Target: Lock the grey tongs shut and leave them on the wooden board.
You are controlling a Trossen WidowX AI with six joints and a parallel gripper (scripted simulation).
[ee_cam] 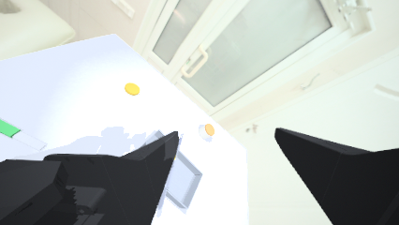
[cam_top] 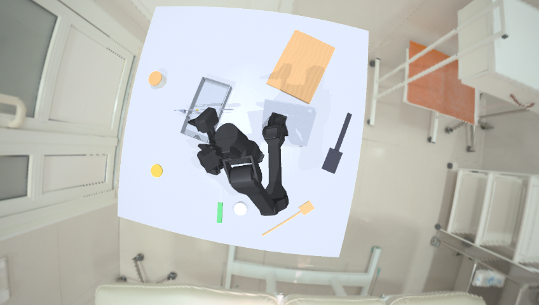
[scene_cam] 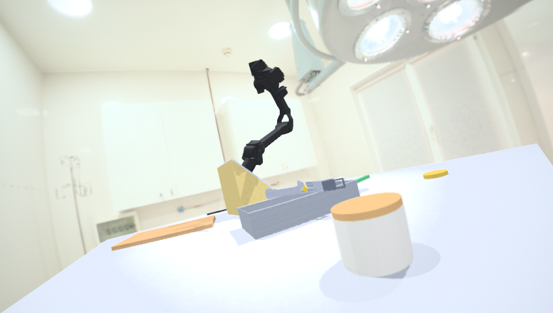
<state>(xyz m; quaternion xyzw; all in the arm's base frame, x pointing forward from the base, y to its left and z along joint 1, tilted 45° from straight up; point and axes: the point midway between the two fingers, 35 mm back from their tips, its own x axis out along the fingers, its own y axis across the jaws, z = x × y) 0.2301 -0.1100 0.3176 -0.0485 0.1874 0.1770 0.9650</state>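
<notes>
The grey roasting tin lies 450 mm below my gripper tip, 130 mm to the right of it and 130 mm ahead of it. The rest, counted from my gripper tip: yellow disc: 470 mm below, 330 mm ahead, 250 mm to the left; wooden board: 490 mm to the right, 470 mm below, 280 mm behind; white round thing: 460 mm below, 300 mm to the left, 160 mm behind.
</notes>
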